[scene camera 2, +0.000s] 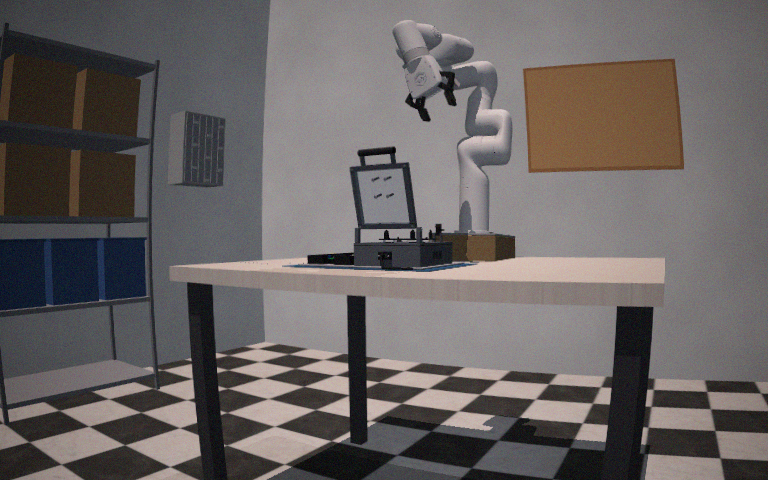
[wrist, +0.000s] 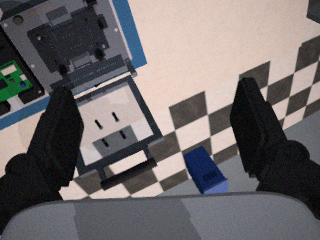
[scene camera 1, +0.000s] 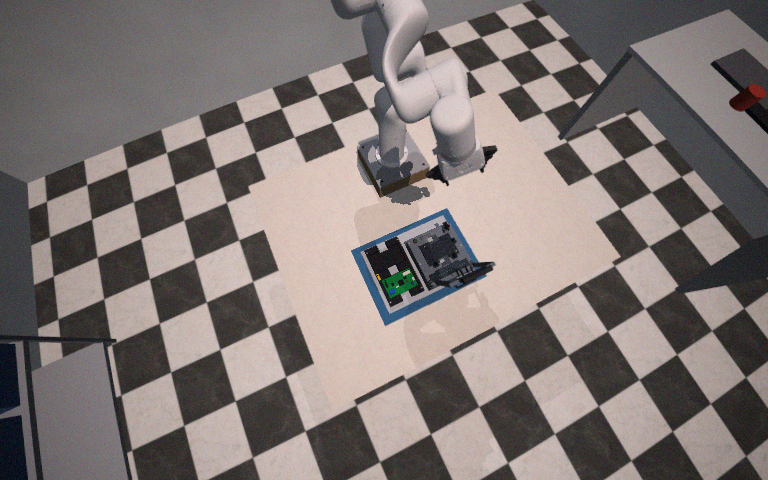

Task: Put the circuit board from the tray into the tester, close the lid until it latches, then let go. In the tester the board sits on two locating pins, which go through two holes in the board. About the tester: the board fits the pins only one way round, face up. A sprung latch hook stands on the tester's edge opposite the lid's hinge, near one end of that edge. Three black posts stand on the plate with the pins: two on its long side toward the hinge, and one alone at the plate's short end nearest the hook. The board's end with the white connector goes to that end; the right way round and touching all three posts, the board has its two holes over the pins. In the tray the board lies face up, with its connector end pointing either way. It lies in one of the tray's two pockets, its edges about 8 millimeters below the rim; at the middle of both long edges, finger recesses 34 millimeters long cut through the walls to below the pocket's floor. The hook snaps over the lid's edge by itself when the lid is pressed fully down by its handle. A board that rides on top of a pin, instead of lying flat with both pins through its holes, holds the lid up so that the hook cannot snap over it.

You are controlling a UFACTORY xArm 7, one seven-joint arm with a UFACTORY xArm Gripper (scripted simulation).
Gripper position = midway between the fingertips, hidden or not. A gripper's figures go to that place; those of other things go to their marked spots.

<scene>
The gripper [scene camera 2: 439, 113]: 1.47 m from the lens. A tester lid [scene camera 2: 383, 195] is 1.27 m from the lens.
</scene>
